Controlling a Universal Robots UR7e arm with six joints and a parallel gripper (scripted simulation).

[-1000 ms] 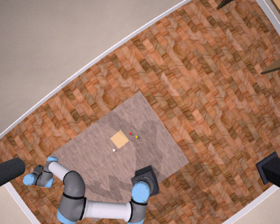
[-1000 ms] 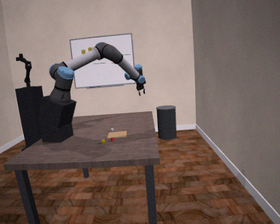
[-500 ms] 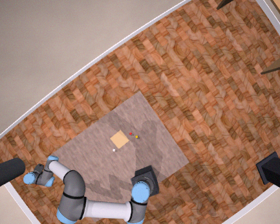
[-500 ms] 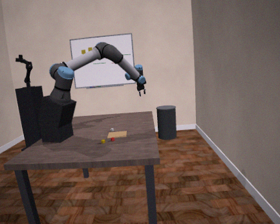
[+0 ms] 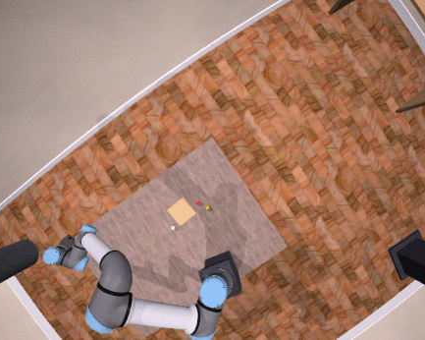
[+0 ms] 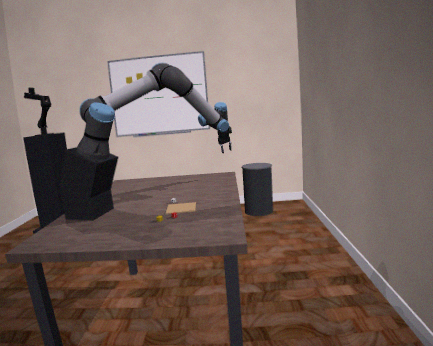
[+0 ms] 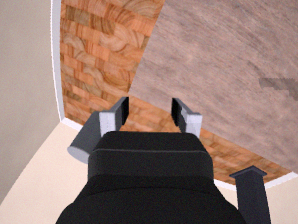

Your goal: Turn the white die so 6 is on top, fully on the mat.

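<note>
The yellow die lies 830 mm to the right of my hand, 220 mm behind it and 180 mm below it. Round my hand: white die: 560 mm to the right, 230 mm behind, 180 mm below; red die: 790 mm to the right, 180 mm below, 170 mm behind; tan mat: 660 mm to the right, 190 mm below, 170 mm behind.
</note>
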